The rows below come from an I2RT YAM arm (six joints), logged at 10 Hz.
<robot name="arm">
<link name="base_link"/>
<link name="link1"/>
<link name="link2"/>
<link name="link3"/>
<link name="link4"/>
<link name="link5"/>
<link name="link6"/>
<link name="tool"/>
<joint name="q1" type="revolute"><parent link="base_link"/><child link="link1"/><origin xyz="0 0 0.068" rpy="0 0 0"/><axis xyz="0 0 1"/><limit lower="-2.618" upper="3.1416"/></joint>
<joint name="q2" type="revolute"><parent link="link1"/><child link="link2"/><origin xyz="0.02 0.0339 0.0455" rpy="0 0 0"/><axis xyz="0 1 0"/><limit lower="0" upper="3.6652"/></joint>
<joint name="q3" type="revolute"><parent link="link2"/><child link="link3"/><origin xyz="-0.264 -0.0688 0" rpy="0 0 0"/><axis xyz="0 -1 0"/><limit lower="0" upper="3.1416"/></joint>
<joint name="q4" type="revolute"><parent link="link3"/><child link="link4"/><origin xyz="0.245 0.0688 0.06" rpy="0 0 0"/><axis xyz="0 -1 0"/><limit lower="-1.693" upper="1.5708"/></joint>
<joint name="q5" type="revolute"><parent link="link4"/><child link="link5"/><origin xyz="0.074 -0.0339 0.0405" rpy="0 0 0"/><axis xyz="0 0 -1"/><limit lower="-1.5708" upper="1.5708"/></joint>
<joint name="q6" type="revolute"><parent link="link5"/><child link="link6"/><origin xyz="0.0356 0 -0.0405" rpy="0 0 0"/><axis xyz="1 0 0"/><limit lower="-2.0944" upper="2.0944"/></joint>
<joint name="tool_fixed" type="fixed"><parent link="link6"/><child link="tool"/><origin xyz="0 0 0" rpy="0 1.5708 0"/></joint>
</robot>
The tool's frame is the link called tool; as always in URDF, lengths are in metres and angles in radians.
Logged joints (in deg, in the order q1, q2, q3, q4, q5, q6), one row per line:
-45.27, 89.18, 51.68, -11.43, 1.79, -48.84
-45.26, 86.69, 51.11, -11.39, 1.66, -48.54
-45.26, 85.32, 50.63, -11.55, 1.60, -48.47
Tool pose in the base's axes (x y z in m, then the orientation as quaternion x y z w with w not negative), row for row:
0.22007, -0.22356, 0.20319, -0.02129, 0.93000, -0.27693, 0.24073
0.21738, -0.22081, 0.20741, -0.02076, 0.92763, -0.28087, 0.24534
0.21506, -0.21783, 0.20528, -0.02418, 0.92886, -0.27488, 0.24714
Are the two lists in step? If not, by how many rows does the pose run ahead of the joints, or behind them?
The pose runs 1 row ahead of the joints: the pose in row i belongs to the joints in row i + 1.
